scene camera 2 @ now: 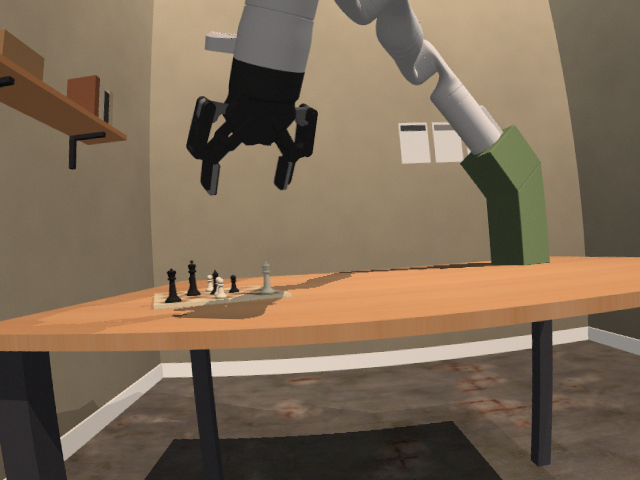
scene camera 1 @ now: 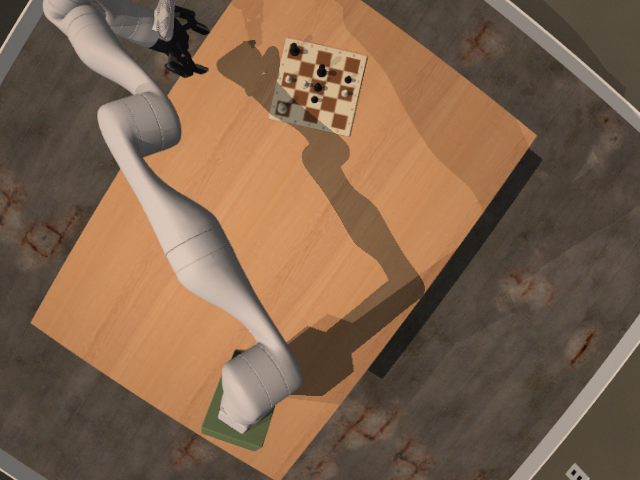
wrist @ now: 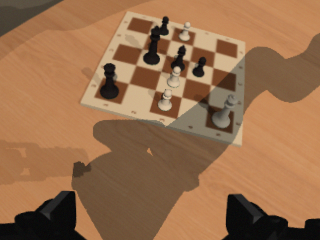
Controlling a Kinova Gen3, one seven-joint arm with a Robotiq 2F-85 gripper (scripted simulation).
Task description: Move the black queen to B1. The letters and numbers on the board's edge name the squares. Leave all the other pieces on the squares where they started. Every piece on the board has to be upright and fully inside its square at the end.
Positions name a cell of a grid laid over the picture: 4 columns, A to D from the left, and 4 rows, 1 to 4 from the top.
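There's a board (scene camera 1: C1), and you also get the board in scene camera 2 (scene camera 2: B3) and in the wrist view (wrist: B2). The gripper (scene camera 2: B2) is there too, and scene camera 1 shows the gripper (scene camera 1: B1), as does the wrist view, with the gripper (wrist: B4).
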